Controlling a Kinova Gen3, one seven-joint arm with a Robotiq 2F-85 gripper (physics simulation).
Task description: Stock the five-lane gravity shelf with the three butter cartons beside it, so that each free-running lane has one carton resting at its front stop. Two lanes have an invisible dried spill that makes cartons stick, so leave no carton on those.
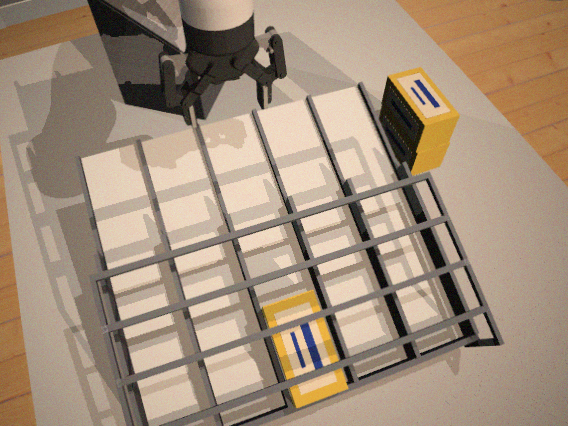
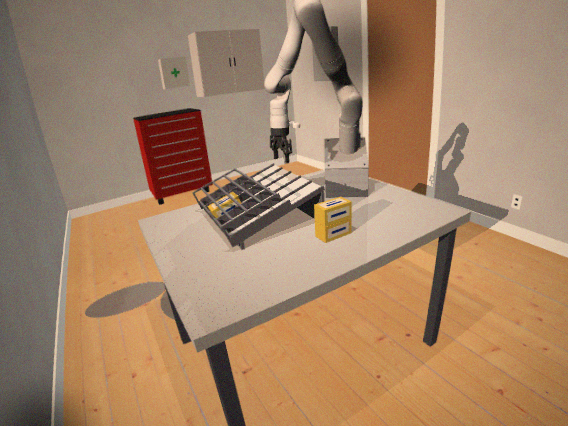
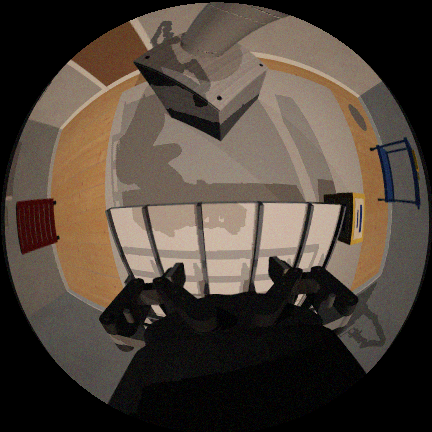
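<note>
The five-lane gravity shelf slopes down to its front stops, with a grid of bars over its lower part. One yellow butter carton lies flat under the bars in the middle lane, its lower end at the front stop. Two more cartons stand stacked right of the shelf's upper end: the upper carton and the lower carton. My gripper is open and empty, above the shelf's upper end. No spill can be told.
The shelf and cartons stand on a grey table. The robot's base block stands behind the shelf's upper end. A red drawer cabinet and a blue cart stand away from the table.
</note>
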